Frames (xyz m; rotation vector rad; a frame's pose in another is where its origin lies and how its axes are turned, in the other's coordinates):
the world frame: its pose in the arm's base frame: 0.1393 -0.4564 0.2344 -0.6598 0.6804 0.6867
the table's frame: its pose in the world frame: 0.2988 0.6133 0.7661 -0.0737 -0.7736 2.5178
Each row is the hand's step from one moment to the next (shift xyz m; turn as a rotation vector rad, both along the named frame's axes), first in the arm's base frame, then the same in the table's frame.
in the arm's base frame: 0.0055 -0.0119 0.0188 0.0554 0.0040 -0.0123
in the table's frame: 0.0051 0.0163 0.0153 -0.0527 -0.0019 0.0213
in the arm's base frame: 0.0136 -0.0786 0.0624 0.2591 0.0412 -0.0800
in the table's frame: 0.0186 0.0917 0.0389 -0.2576 -0.0359 0.0870
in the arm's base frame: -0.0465 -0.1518 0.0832 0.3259 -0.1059 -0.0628
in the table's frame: 0.0761 0.1622 0.0053 -0.3120 0.1164 0.1023
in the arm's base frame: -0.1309 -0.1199 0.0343 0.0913 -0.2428 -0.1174
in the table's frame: 0.1213 0.1128 -0.0724 -0.1541 0.2165 -0.1022
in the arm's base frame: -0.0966 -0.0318 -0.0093 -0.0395 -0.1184 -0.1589
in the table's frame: 0.0736 0.0204 -0.0678 -0.0610 0.0751 -0.1774
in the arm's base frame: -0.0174 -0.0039 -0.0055 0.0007 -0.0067 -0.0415
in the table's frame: 0.0113 0.0010 -0.0148 -0.0238 -0.0029 -0.0345
